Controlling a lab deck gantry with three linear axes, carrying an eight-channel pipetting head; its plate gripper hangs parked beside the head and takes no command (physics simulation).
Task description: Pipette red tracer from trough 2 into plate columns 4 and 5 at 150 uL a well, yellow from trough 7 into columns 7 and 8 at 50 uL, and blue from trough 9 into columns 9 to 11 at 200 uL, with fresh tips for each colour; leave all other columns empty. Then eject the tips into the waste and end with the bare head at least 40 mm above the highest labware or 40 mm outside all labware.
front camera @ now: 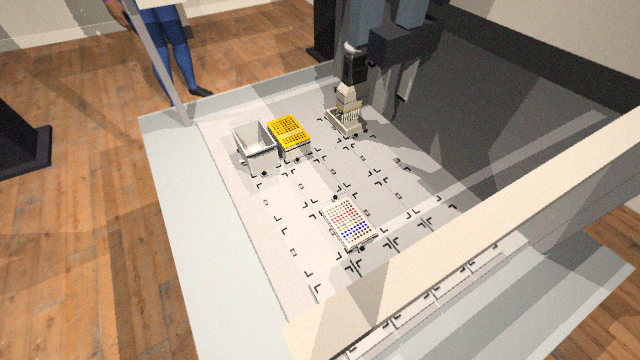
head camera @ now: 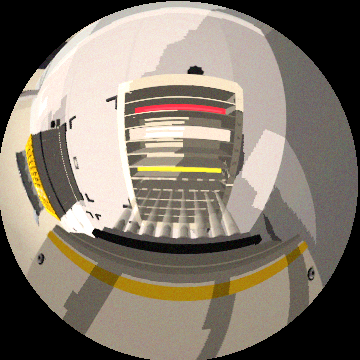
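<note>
The pipetting head (front camera: 348,95) (head camera: 180,320) stands low over the trough block (front camera: 345,130) (head camera: 122,150). Its row of pale tips (front camera: 351,116) (head camera: 180,215) reaches down into the rear troughs; no colour shows in them. In the head view, red liquid (head camera: 180,108) and yellow liquid (head camera: 180,170) lie in their troughs; blue liquid does not show there. The plate (front camera: 362,239) has red wells (front camera: 344,216) and blue wells (front camera: 354,229), with faint yellowish wells between. The yellow tip rack (front camera: 288,131) (head camera: 40,180) stands beside the waste bin (front camera: 263,162) (head camera: 27,185). The parked plate gripper (front camera: 395,102) hangs open and empty.
A dark carriage block (front camera: 400,42) sits beside the head. A pale beam (front camera: 465,195) crosses the front of the deck. A slanted post (front camera: 157,60) rises at the deck's back left corner, and a person in blue (front camera: 172,45) stands behind it.
</note>
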